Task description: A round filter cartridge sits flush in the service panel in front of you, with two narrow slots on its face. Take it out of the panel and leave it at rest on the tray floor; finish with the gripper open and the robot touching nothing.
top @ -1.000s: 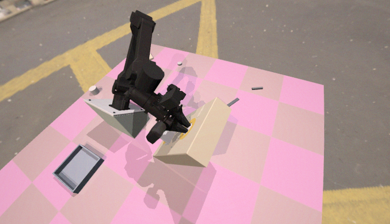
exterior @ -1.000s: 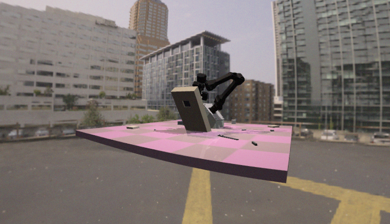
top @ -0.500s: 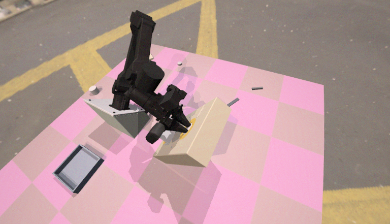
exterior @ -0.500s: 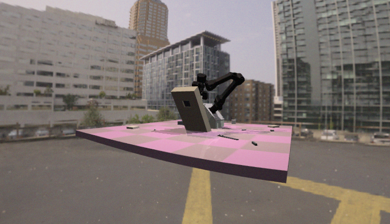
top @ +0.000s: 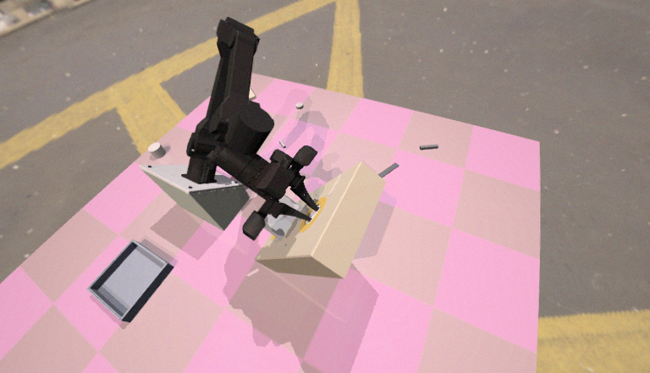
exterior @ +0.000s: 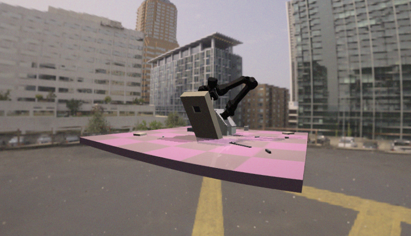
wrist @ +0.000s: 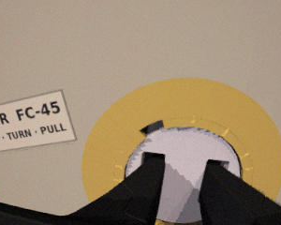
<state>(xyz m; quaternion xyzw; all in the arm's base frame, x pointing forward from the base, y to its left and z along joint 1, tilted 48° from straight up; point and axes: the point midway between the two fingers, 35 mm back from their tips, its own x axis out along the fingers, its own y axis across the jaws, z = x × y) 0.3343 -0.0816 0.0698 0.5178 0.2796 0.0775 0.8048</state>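
The round filter cartridge lies 10 mm ahead of my gripper tip and 10 mm below it. Also, from my gripper tip: grey tray 440 mm behind, 280 mm to the right, 220 mm below; beige service panel 40 mm behind, 80 mm below.
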